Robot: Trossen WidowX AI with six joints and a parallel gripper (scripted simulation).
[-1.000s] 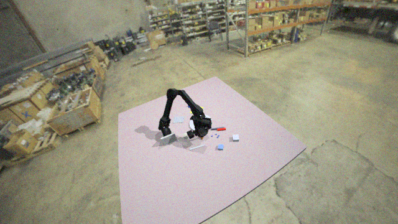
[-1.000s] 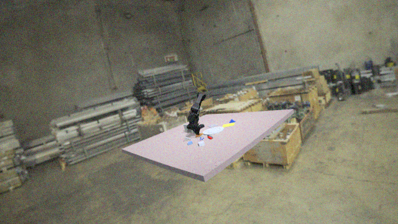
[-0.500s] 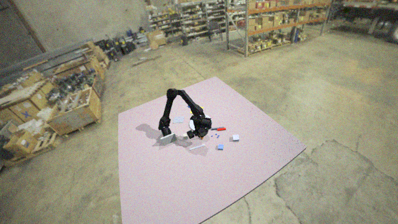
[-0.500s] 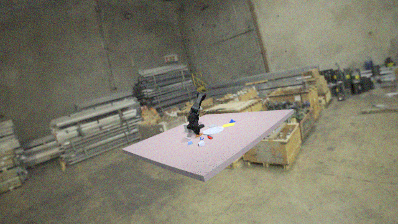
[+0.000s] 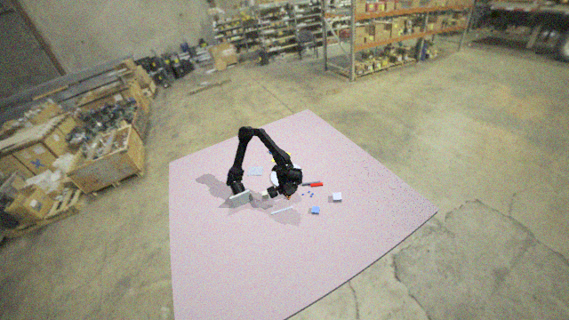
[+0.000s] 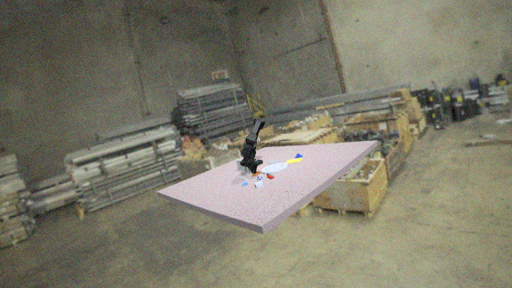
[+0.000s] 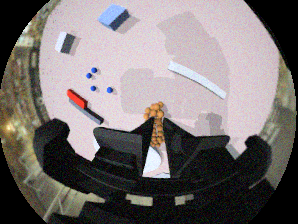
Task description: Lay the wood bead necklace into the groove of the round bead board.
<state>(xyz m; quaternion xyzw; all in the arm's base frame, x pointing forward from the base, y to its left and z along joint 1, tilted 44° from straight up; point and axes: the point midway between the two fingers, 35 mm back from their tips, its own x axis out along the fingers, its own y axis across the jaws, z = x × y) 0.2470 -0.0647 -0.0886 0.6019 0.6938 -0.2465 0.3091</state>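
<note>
Right now the white stick is 6 cm behind my gripper tip, 7 cm to the right of it and 1 cm below it. Also, from my gripper tip: cream cube: 11 cm behind, 5 cm to the left, 1 cm above; then red-handled tool: 17 cm ahead, 1 cm to the left, 1 cm below; then blue block: 10 cm ahead, 16 cm to the right.
</note>
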